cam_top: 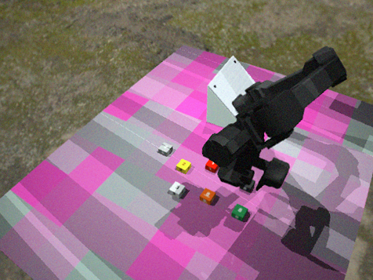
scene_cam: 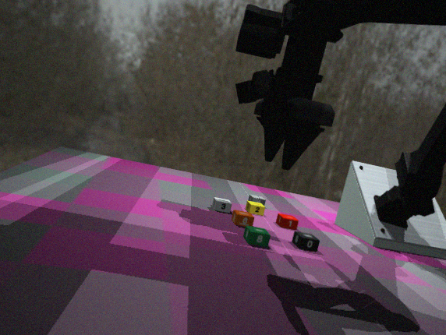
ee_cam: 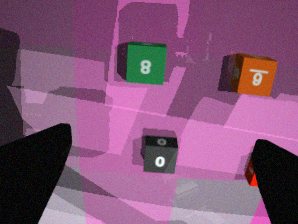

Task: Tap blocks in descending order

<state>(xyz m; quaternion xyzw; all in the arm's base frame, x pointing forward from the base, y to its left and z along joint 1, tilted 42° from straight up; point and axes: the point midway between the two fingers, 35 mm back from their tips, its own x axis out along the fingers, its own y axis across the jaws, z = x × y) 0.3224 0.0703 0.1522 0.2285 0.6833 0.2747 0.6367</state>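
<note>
Now: gripper tip 10 mm short of the green block, 10 mm to the right of it and 110 mm above it. From my gripper tip the other things lie so: black block (80 mm behind, 10 mm to the right, 110 mm below); then red block (90 mm behind, 130 mm to the right, 110 mm below); then orange block (10 mm ahead, 80 mm to the right, 110 mm below).
</note>
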